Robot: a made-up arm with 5 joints. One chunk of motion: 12 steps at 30 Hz.
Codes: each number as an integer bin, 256 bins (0 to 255) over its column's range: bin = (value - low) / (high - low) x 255, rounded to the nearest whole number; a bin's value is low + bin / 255 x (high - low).
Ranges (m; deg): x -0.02..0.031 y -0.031..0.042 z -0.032..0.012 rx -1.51..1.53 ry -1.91..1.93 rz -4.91..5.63
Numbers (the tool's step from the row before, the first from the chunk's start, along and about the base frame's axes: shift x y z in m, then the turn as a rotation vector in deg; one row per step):
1: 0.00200 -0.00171 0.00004 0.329 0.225 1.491
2: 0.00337 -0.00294 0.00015 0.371 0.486 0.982
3: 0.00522 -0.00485 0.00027 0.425 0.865 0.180
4: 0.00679 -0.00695 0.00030 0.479 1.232 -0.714
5: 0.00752 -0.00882 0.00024 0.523 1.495 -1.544
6: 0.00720 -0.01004 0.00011 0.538 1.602 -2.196
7: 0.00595 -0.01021 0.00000 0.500 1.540 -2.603
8: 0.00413 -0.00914 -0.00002 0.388 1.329 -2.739
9: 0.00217 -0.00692 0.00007 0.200 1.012 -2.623
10: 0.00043 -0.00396 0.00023 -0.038 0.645 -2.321
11: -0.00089 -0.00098 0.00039 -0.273 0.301 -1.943
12: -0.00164 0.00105 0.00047 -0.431 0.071 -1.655
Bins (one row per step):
1: 110 102 186 154 142 155
2: 117 98 186 158 159 143
3: 126 91 187 162 184 123
4: 134 84 187 167 209 102
5: 138 77 187 171 226 81
6: 136 73 186 172 233 66
7: 130 73 185 169 229 56
8: 121 76 185 159 215 53
9: 111 84 186 143 194 55
10: 102 94 187 123 170 63
11: 96 105 188 104 147 72
12: 92 112 188 91 132 79

